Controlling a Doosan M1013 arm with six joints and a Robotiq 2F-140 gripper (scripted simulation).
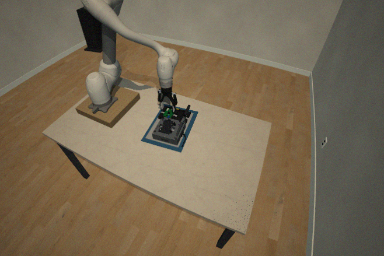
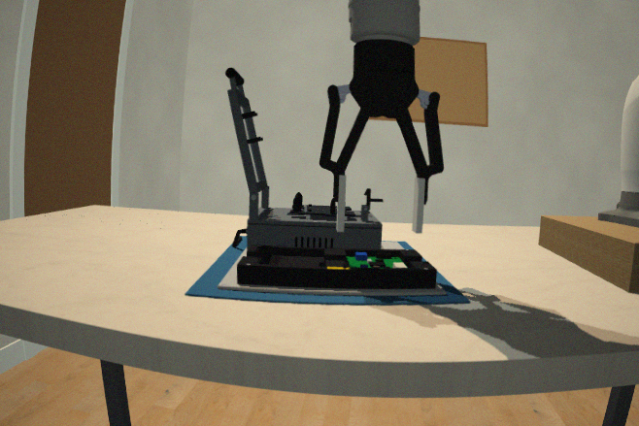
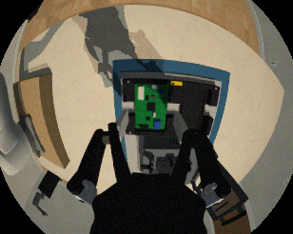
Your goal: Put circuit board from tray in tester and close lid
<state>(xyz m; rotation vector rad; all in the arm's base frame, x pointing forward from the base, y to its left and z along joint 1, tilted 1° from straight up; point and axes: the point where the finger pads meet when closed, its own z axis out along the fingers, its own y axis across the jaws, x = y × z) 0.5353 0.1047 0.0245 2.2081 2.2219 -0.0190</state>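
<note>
Now: hand 70 mm above the green circuit board. From my hand the other things lie so: latch hook 110 mm to the right; grey tester 90 mm ahead, 130 mm to the right, 30 mm above; tester lid 190 mm ahead, 170 mm to the right, 100 mm above.
</note>
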